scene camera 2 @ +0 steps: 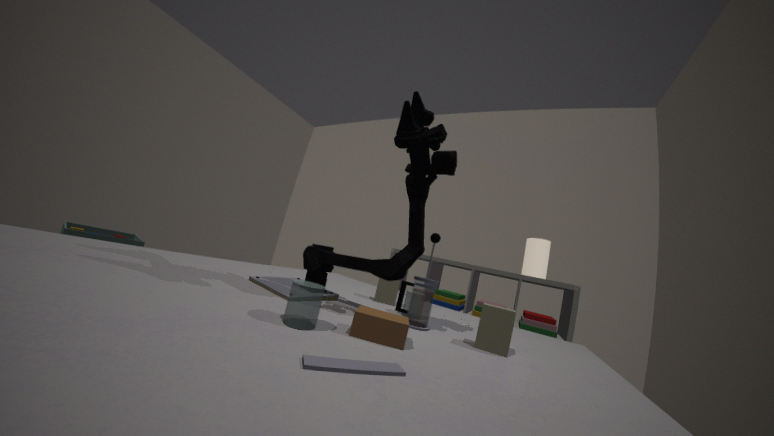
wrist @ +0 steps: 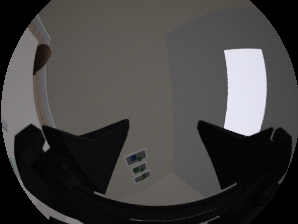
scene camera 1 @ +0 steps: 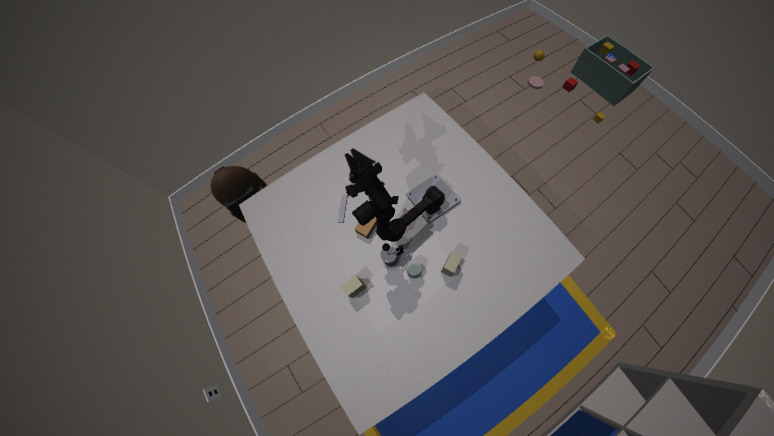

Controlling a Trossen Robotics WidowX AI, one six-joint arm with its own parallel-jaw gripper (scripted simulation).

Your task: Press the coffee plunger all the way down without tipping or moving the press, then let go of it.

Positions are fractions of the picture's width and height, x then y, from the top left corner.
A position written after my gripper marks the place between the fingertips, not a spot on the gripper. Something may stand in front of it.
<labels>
my gripper: scene camera 2 0.53,0.22; wrist 0.55,0.56; scene camera 1 0.45,0.35
</labels>
